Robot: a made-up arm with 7 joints.
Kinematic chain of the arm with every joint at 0, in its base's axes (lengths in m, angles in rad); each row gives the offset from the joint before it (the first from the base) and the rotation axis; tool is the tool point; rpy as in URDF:
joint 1: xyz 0 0 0.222 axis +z
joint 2: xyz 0 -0.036 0.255 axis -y
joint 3: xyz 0 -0.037 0.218 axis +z
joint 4: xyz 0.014 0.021 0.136 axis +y
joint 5: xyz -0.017 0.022 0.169 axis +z
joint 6: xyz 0 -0.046 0.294 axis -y
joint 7: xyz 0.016 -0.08 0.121 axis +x
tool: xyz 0 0 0 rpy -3.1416 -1.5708 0
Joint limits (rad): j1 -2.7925..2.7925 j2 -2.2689..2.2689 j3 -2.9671..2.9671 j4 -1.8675..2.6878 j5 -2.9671..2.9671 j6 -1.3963..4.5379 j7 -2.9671..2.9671
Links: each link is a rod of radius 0.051 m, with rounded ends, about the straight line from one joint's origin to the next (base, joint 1, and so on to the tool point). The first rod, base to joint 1, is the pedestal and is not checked.
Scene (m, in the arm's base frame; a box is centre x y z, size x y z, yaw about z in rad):
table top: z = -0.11
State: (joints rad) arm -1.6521 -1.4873 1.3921 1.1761 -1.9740 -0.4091 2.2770
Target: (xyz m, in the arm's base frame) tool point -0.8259 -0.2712 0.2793
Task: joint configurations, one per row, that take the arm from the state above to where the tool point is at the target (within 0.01 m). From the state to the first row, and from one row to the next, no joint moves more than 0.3 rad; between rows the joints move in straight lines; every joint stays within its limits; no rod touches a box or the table.
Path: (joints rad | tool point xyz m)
1: -1.9372 -1.5527 1.3719 0.9815 -1.9477 -0.5681 2.2770 | 0.0015 -0.8572 0.4312
2: -2.2223 -1.6180 1.3517 0.7869 -1.9213 -0.7271 2.2770 | -0.3569 -0.7989 0.3753
3: -2.5074 -1.6834 1.3315 0.5923 -1.8950 -0.8861 2.2770 | -0.6531 -0.5875 0.3232
4: -2.7925 -1.7488 1.3113 0.3977 -1.8686 -1.0451 2.2770 | -0.8259 -0.2712 0.2793

